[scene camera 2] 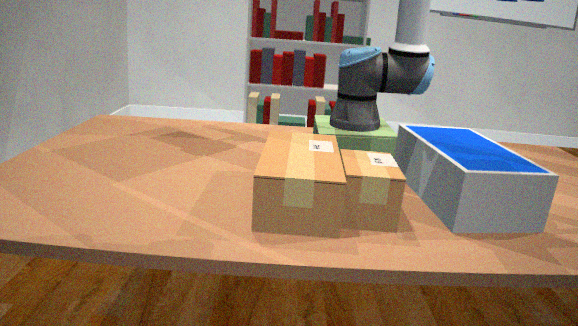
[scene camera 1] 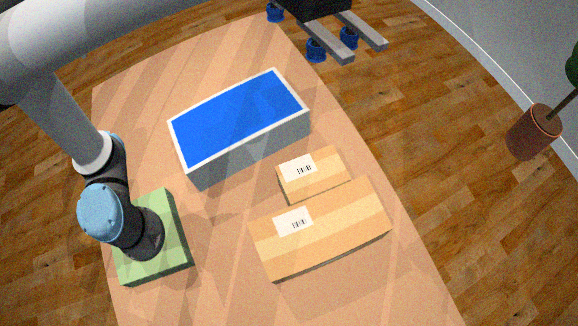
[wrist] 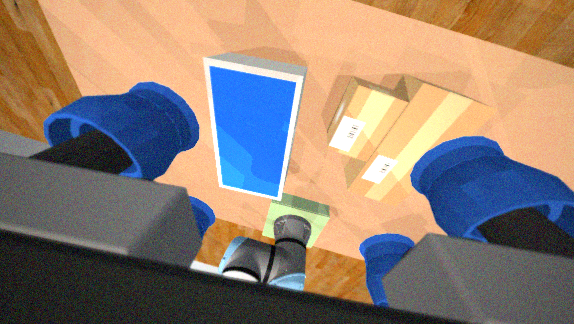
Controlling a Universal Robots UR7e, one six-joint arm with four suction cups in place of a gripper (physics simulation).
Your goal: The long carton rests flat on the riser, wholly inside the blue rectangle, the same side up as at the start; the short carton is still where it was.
Labels:
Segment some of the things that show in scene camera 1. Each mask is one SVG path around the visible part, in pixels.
A grey riser with blue rectangle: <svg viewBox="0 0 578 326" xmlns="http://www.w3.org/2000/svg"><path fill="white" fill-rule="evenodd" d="M275 67L234 84L167 120L184 172L200 192L310 135L310 110Z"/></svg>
A long carton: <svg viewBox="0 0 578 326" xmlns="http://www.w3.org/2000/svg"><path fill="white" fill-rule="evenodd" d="M366 174L305 201L247 223L271 283L277 285L330 264L382 239L393 229Z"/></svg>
A short carton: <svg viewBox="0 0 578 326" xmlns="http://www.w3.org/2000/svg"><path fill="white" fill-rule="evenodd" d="M333 144L275 166L278 184L288 207L351 181Z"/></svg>

